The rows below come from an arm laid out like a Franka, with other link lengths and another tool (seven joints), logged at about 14 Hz.
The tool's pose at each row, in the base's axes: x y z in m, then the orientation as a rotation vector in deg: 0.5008, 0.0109, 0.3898, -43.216, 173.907, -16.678; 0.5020, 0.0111, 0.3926, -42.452, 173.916, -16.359; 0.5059, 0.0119, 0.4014, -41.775, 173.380, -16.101; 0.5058, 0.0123, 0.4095, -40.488, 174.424, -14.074; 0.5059, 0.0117, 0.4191, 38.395, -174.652, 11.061; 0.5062, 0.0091, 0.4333, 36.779, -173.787, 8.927; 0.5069, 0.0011, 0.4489, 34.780, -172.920, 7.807; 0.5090, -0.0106, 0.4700, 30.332, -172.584, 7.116; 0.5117, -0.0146, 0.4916, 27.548, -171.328, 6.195
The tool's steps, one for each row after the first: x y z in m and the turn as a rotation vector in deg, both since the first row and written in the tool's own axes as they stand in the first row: -0.0010, -0.0009, -0.0027, -0.148, -0.199, 0.491; -0.0045, -0.0036, -0.0114, -0.108, -0.876, 0.894; -0.0042, -0.0046, -0.0194, -1.550, -0.582, 1.795; -0.0036, -0.0069, -0.0287, -3.724, 0.259, 3.016; -0.0020, -0.0119, -0.0422, -5.340, 1.282, 3.791; 0.0018, -0.0219, -0.0561, -6.340, 2.484, 4.818; 0.0063, -0.0368, -0.0746, -7.079, 3.784, 7.503; 0.0067, -0.0454, -0.0950, -8.067, 5.483, 8.998
